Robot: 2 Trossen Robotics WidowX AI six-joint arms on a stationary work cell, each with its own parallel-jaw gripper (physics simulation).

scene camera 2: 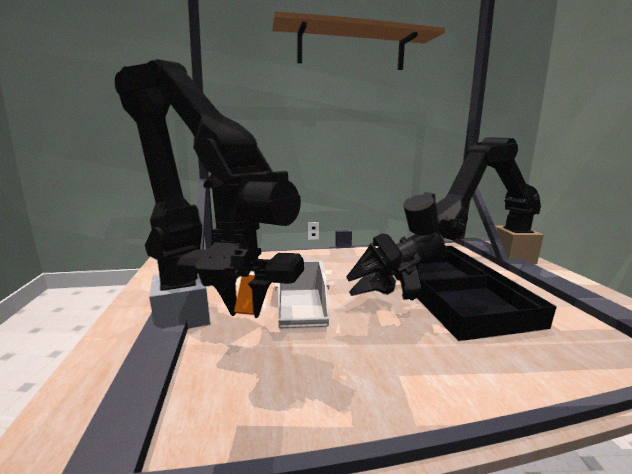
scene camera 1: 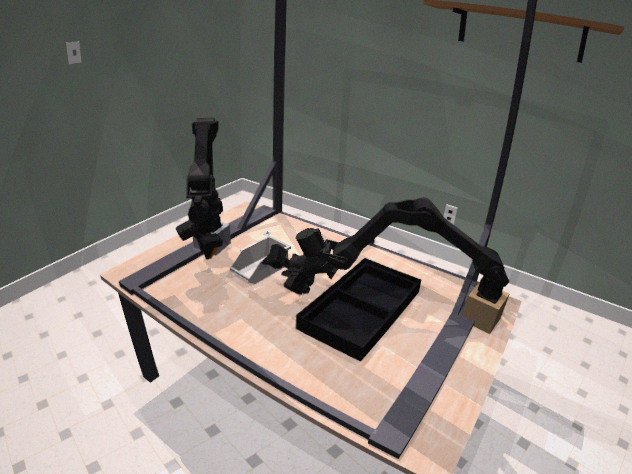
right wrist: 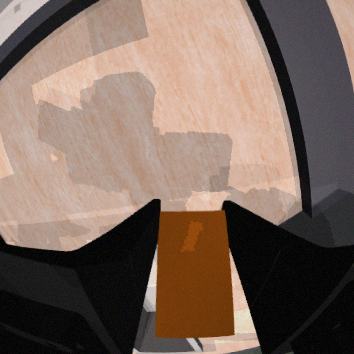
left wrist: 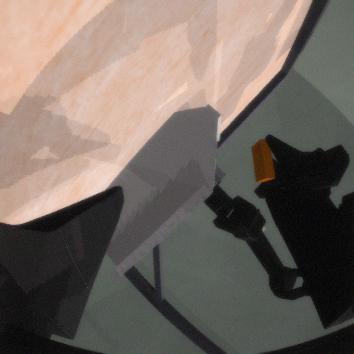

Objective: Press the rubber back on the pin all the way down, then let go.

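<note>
An orange rubber block is gripped upright between the fingers of my right gripper, above the table left of the grey bin. My left gripper is open and empty, to the right of the bin, its fingers pointing left. A small blue-tipped item lies on the table behind the bin; it is too small to tell whether it is the pin. No pin shows clearly in any view.
A light grey open bin stands between the grippers. A black two-compartment tray stands to the right, beside the left arm. Dark frame rails border the wooden table.
</note>
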